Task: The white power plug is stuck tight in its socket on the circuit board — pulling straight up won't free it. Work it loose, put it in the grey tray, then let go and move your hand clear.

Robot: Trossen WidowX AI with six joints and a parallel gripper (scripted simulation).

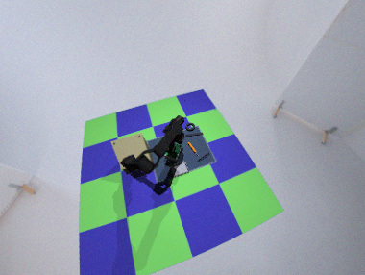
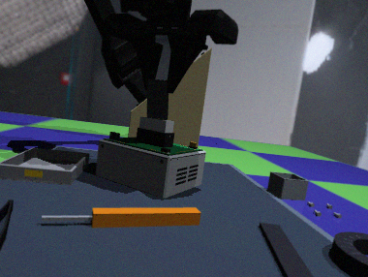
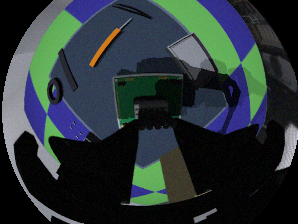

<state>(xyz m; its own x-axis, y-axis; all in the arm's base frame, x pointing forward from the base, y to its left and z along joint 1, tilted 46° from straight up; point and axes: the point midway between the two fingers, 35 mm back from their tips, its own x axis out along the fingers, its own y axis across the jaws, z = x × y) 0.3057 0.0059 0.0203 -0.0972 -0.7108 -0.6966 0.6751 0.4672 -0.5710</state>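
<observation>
Right now my gripper tip is 40 mm above the white power plug. Also, from my gripper tip: black bar (220 mm ahead, 120 mm below, 100 mm to the left); dark mat (130 mm below, 50 mm ahead).
</observation>
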